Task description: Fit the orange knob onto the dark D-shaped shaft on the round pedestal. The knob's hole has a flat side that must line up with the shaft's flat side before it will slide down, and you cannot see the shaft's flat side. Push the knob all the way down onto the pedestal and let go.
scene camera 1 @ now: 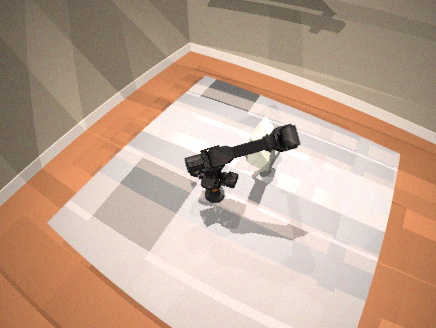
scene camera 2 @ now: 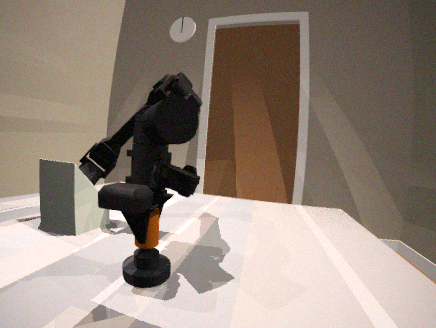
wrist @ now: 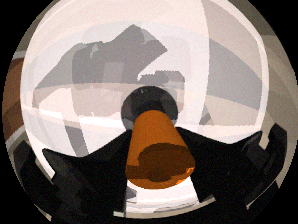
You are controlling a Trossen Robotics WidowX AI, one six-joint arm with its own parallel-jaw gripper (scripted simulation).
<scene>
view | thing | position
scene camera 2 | gripper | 147,238
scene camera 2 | pedestal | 146,268
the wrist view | gripper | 153,132
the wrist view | orange knob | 158,158
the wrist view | pedestal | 148,98
</scene>
